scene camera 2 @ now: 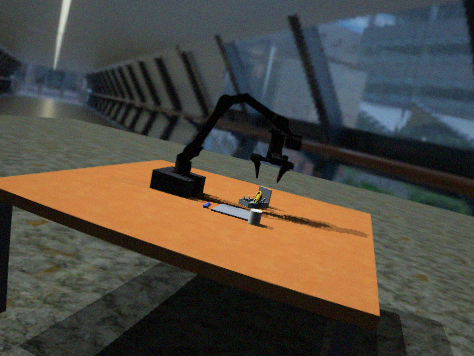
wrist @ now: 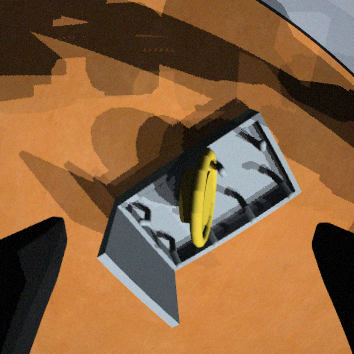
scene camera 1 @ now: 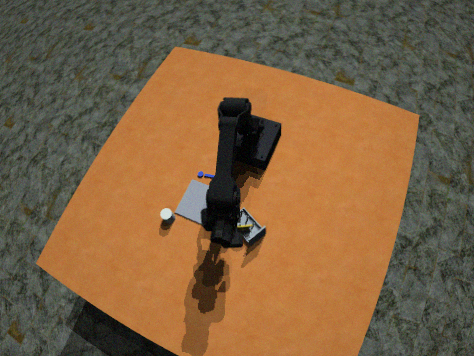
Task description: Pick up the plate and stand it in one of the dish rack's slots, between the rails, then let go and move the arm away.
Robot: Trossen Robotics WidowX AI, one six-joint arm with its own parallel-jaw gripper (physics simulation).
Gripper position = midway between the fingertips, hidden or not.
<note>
My gripper (wrist: 194, 235) is open and holds nothing. Also in view: a yellow plate (wrist: 197, 191). I also see a grey dish rack (wrist: 144, 242).
</note>
